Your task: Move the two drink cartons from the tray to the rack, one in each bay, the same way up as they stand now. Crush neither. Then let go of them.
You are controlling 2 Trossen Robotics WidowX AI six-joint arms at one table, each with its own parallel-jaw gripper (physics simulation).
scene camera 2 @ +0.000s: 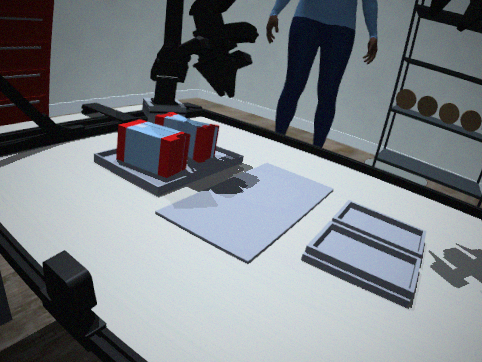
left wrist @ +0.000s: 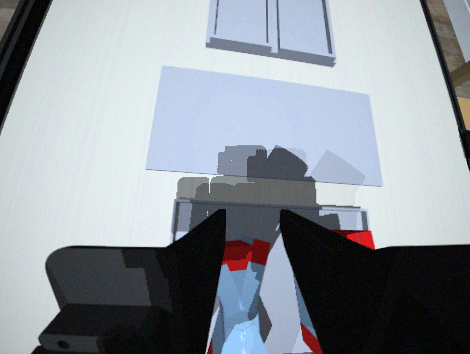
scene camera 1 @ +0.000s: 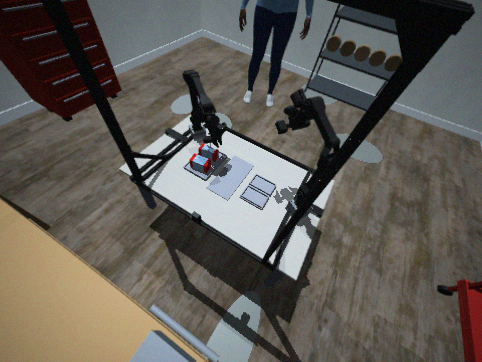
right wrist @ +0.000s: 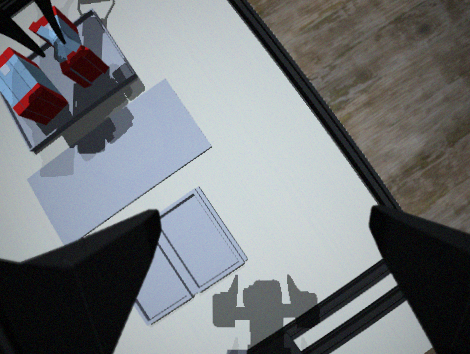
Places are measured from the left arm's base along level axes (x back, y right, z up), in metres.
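Pixels of known places: left gripper, fingertip midpoint: (scene camera 2: 227,96) (left wrist: 252,216) (scene camera 1: 219,146) (right wrist: 54,49); right gripper, fingertip midpoint: (scene camera 2: 445,23) (scene camera 1: 285,131) (right wrist: 264,218); left arm's base, origin of the base link: (scene camera 2: 164,102) (scene camera 1: 197,127).
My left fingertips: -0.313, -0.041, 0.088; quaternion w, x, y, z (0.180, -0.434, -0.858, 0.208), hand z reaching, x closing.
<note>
Ahead of a thing's pixels: the offset from my left fingertips to its top centre, as dx, dy, dz. "spot": to the spot under its first point.
Two blocky cartons, light blue with red ends, rest side by side on the grey tray {+0.022, +0.087, -0.127} (scene camera 1: 194,173) (scene camera 2: 127,176) (right wrist: 85,114). The near carton {-0.003, +0.136, -0.069} (scene camera 1: 200,163) (scene camera 2: 145,145) (right wrist: 42,102) stands apart from the far carton {+0.065, +0.051, -0.069} (scene camera 1: 208,153) (scene camera 2: 187,130) (left wrist: 240,285) (right wrist: 87,65). My left gripper (scene camera 1: 218,144) (scene camera 2: 228,94) (left wrist: 252,216) (right wrist: 54,49) is partly open and empty, above the far carton. The grey rack {-0.325, -0.132, -0.123} (scene camera 2: 355,280) (left wrist: 240,49) (right wrist: 181,270) has two empty bays. My right gripper (scene camera 1: 281,126) (right wrist: 264,218) is wide open and empty, high over the table's right side.
A thin flat grey panel (scene camera 1: 235,175) (scene camera 2: 250,215) (left wrist: 265,115) (right wrist: 130,160) lies between tray and rack. Black rails edge the table, and black frame posts rise around it. A small black block {spot: -0.360, +0.292, -0.090} (scene camera 1: 196,216) (scene camera 2: 70,282) sits on the front rail. A person (scene camera 1: 272,45) (scene camera 2: 320,65) stands behind.
</note>
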